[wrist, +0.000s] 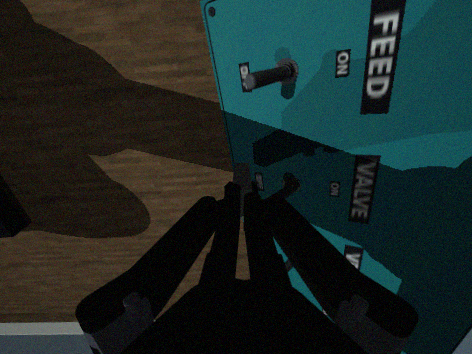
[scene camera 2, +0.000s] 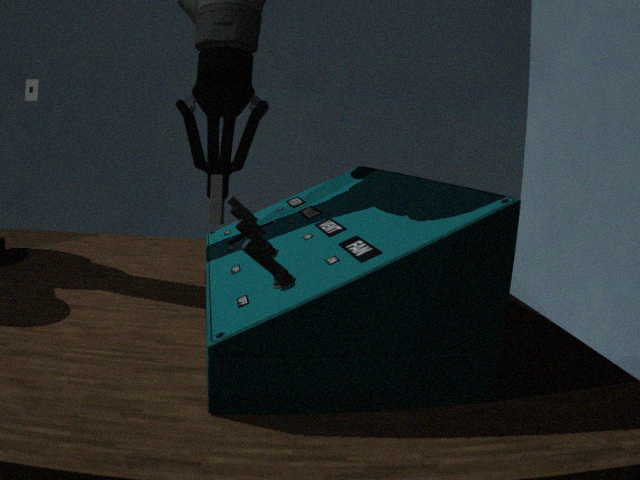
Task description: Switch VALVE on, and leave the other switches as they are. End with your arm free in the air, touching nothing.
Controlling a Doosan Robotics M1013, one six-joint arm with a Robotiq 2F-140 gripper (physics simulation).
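Places are measured from the arm's base along level axes (x ahead, y left, z up), in millimetres.
Pixels of known places: gripper, fingertip midpoint: [wrist: 241, 174] [scene camera 2: 216, 224].
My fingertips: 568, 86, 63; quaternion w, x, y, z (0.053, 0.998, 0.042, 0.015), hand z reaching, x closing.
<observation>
Ahead of a thing's pixels: the offset from my fingertips to its top centre, as dx, dy, dz. "spot": to the spot under its first point. Level surfaces: height alone.
The teal sloped panel [scene camera 2: 289, 304] [wrist: 320, 30] carries a row of toggle switches. The VALVE label @(+123, +3, +29) [scene camera 2: 310, 211] [wrist: 364, 189] lies in shadow. In the wrist view the VALVE switch @(spot: +57, -7, -1) [wrist: 291, 183] has its lever slanting toward the OFF side, its end hidden behind a finger. The FEED switch @(+13, +98, +29) [wrist: 270, 77] leans to OFF. In the scene view the dark levers overlap, and all lean toward the low edge. My gripper [scene camera 2: 216, 224] [wrist: 241, 174] is shut and empty, pointing down at the panel's low edge, on the OFF side of the VALVE switch. Whether it touches the lever is unclear.
The FAN label @(+183, -229, +29) [scene camera 2: 360, 249] and VENT label @(+153, -113, +29) [scene camera 2: 330, 226] mark the nearer switches in the scene view. The FEED label @(+92, +119, +29) [scene camera 2: 295, 201] [wrist: 382, 57] is beyond VALVE there. The box stands on a wooden table @(dz -102) [scene camera 2: 103, 392] [wrist: 175, 30], with walls behind and to the right.
</observation>
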